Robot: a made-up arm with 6 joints.
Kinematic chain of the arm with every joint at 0, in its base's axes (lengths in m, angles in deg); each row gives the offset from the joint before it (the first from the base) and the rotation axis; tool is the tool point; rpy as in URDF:
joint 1: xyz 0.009 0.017 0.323 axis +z
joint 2: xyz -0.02 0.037 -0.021 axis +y
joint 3: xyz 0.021 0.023 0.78 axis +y
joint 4: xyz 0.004 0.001 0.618 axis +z
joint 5: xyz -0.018 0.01 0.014 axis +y
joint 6: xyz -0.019 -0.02 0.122 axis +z
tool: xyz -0.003 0.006 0.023 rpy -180 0 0
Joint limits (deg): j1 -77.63..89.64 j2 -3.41..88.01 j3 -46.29..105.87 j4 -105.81..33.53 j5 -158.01..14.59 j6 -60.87..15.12
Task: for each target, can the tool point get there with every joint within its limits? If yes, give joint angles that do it. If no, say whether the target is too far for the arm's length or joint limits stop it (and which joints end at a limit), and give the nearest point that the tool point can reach.
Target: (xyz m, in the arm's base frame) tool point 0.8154 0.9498 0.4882
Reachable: yes | joints 42.90 52.45 73.56 -28.17 -71.67 -5.86
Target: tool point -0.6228 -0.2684 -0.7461
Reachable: no: joint limits stop it (at a limit: joint 1, joint 2, joint 3, joint 4, joint 6) | nearest point 0.1692 -0.5671 -0.4530 | short by 0.896 m
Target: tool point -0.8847 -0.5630 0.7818
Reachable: no: joint limits stop it (at a limit: joint 2, joint 3, joint 6) | nearest point -0.5181 -0.3251 1.3626 | short by 0.727 m
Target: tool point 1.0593 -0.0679 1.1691
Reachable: yes | joints -16.43 29.06 44.69 -88.17 -63.06 -46.71
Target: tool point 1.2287 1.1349 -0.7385
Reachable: no: too far | nearest point 0.9436 0.8736 -0.2850 | short by 0.596 m
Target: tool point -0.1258 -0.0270 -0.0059
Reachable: no: joint limits stop it (at a limit: joint 1, joint 2, joint 3, joint 4) | nearest point -0.1899 0.6043 -0.2273 | short by 0.672 m
